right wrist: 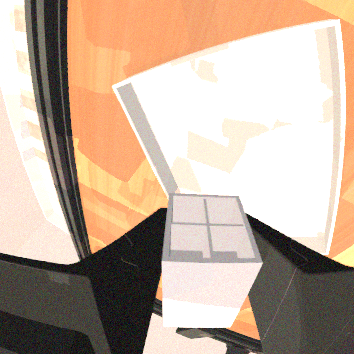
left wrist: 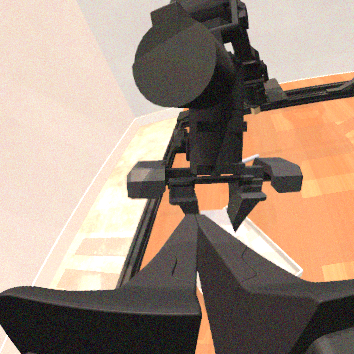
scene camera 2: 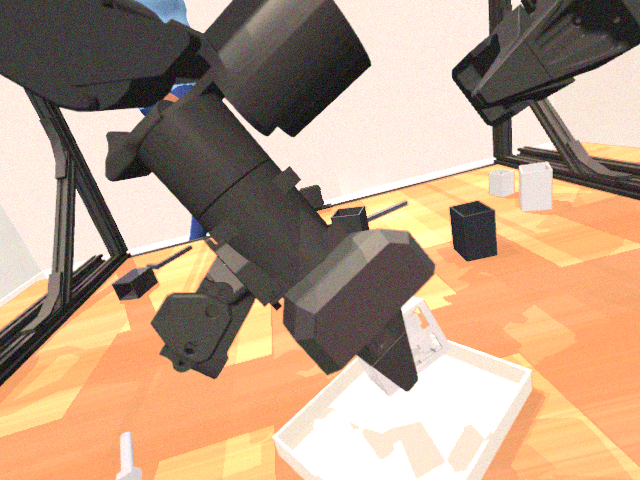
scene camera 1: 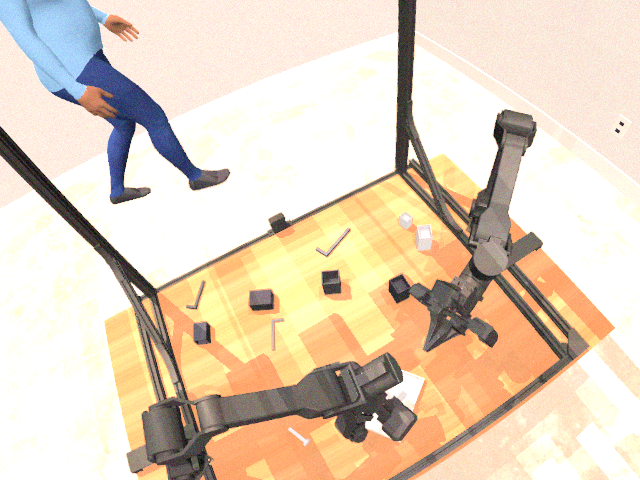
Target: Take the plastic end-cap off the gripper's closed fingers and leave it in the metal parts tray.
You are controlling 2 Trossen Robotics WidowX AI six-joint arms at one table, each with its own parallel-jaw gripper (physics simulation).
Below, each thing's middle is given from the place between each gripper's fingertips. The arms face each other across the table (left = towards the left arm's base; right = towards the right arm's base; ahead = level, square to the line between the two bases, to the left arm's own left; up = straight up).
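Plastic end-cap (scene camera 2: 425,350): my left hand is 13 cm above it, 1 cm short of it and 8 cm to the left of it. The white parts tray (scene camera 2: 458,413) is 20 cm below my left hand and 8 cm to the right of it.
Measured from my right hand, the plastic end-cap is 20 mm above and 10 mm behind; the white parts tray is 50 mm below and 10 mm behind.
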